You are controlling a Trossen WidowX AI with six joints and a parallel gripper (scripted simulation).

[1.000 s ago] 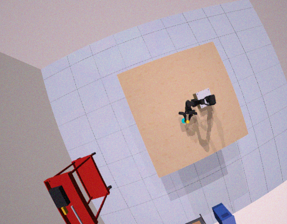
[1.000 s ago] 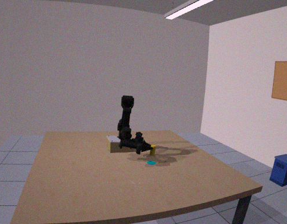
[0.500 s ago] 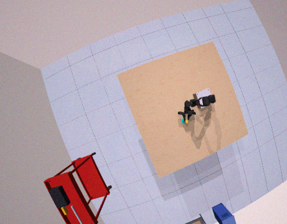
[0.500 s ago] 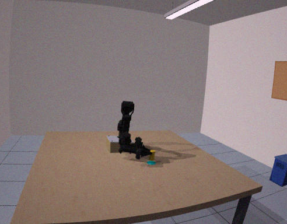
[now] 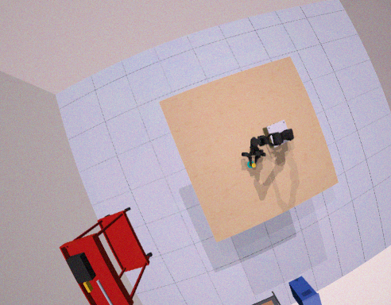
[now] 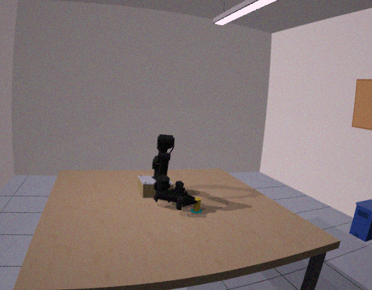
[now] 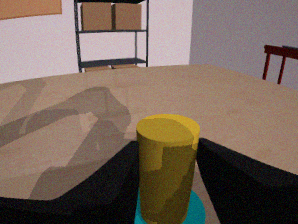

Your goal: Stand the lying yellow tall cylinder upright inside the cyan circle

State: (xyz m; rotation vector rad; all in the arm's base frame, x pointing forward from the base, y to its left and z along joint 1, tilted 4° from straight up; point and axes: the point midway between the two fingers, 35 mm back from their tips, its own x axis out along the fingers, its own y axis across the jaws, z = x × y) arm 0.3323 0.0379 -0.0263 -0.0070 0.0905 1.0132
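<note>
The yellow tall cylinder lies 20 mm below my gripper tip. Round my gripper tip: cyan circle 60 mm below.
</note>
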